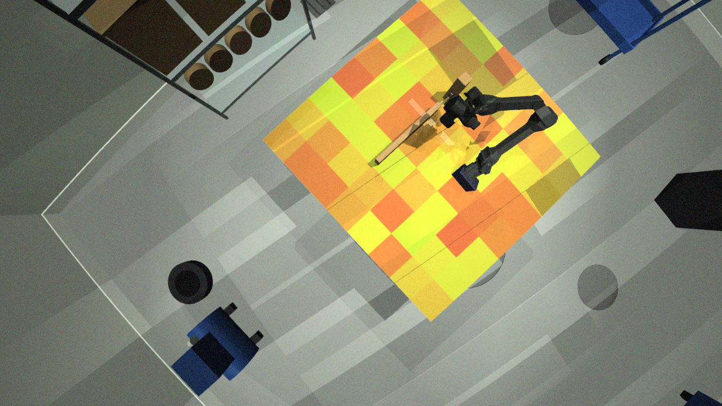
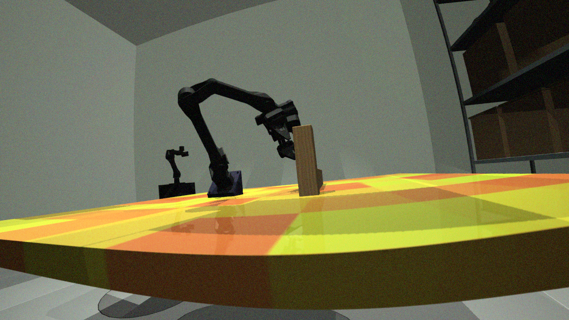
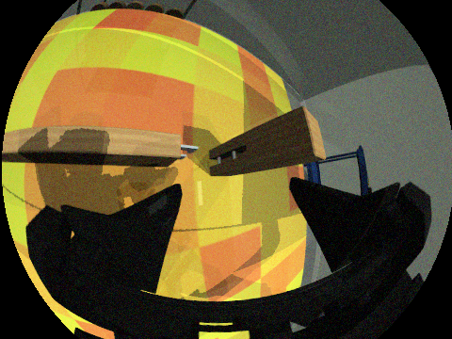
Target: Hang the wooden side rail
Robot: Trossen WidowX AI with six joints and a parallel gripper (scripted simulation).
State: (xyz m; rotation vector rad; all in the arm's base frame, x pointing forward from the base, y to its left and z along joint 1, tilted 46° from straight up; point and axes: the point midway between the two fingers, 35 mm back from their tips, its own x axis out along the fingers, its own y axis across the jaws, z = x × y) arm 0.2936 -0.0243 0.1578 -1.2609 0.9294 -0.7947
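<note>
The headboard post lies 8 cm to the right of my gripper tip, 5 cm below it and 4 cm ahead of it.
</note>
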